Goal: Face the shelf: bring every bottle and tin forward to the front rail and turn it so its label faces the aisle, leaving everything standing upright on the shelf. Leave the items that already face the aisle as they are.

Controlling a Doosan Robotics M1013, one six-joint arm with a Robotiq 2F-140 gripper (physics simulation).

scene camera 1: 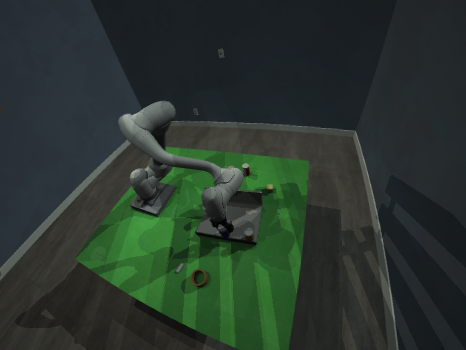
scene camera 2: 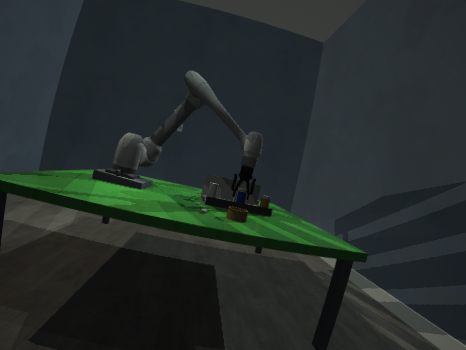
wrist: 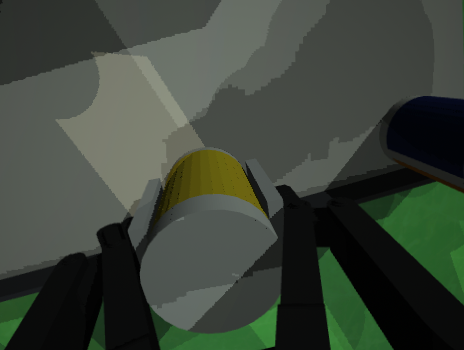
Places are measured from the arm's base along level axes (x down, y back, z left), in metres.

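Pixels of known places: arm's base at its link origin: (scene camera 1: 150,195) (scene camera 2: 122,174).
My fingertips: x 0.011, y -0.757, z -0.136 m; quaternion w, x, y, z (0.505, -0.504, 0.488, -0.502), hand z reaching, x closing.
Observation:
Ahead of a thing's pixels: the offset from my fingertips to its top centre. "spot": to the spot under its first point.
The shelf (scene camera 1: 250,198) (scene camera 2: 222,203) is a low grey tray with a back panel and a dark front rail. A tin with a pale lid {spot: dx -0.059, dy -0.015, dz -0.029 m} (scene camera 1: 224,233) (scene camera 2: 241,198) (wrist: 210,175) stands upright by the front rail, blue towards the aisle and yellow on its back side. My gripper (scene camera 1: 223,228) (scene camera 2: 243,193) (wrist: 207,189) is shut on this tin, one pad on each side. Another tin {dx -0.081, dy -0.162, dz +0.011 m} (scene camera 1: 249,236) (scene camera 2: 265,202) (wrist: 430,130) stands by the rail's right end, orange towards the aisle and blue behind. A pale grey bottle {spot: dx -0.042, dy +0.156, dz +0.091 m} (scene camera 2: 214,190) stands at the shelf's left; the arm hides it in scene camera 1.
A red and white can {dx -0.064, dy +0.021, dz +0.577 m} (scene camera 1: 245,170) stands behind the shelf, with another can partly hidden by the arm. A small yellow block {dx -0.003, dy -0.205, dz +0.441 m} (scene camera 1: 270,188) lies at the back right. A brown ring {dx -0.015, dy +0.053, dz -0.313 m} (scene camera 1: 192,278) (scene camera 2: 237,216) and a small grey block {dx +0.023, dy +0.208, dz -0.297 m} (scene camera 1: 179,268) (scene camera 2: 203,211) lie in front.

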